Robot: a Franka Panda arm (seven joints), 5 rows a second.
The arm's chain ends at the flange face. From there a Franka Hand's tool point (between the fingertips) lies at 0.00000 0.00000 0.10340 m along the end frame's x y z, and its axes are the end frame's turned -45 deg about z.
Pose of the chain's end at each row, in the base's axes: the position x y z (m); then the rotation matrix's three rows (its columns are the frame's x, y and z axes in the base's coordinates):
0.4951, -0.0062, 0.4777; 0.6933, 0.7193, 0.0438; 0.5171, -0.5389, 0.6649; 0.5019, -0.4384, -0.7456
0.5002, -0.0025, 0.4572; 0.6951, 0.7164, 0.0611; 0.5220, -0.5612, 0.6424; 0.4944, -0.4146, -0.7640
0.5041, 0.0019, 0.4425; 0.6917, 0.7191, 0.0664; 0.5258, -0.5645, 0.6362; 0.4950, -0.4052, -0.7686
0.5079, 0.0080, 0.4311; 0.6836, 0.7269, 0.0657; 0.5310, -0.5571, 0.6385; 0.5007, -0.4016, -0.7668
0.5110, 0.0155, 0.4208; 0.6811, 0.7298, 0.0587; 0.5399, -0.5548, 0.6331; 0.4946, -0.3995, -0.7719
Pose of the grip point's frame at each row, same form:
0.4996, 0.0626, 0.4006; -0.0184, 0.9989, 0.0438; 0.7467, -0.0154, 0.6649; 0.6649, 0.0449, -0.7456
0.5065, 0.0639, 0.3782; -0.0151, 0.9981, 0.0611; 0.7659, -0.0277, 0.6424; 0.6428, 0.0564, -0.7640
0.5110, 0.0677, 0.3630; -0.0194, 0.9976, 0.0664; 0.7710, -0.0274, 0.6362; 0.6365, 0.0635, -0.7686
0.5147, 0.0740, 0.3518; -0.0306, 0.9974, 0.0657; 0.7694, -0.0185, 0.6385; 0.6380, 0.0701, -0.7668
0.5171, 0.0810, 0.3410; -0.0344, 0.9977, 0.0587; 0.7741, -0.0105, 0.6331; 0.6322, 0.0672, -0.7719

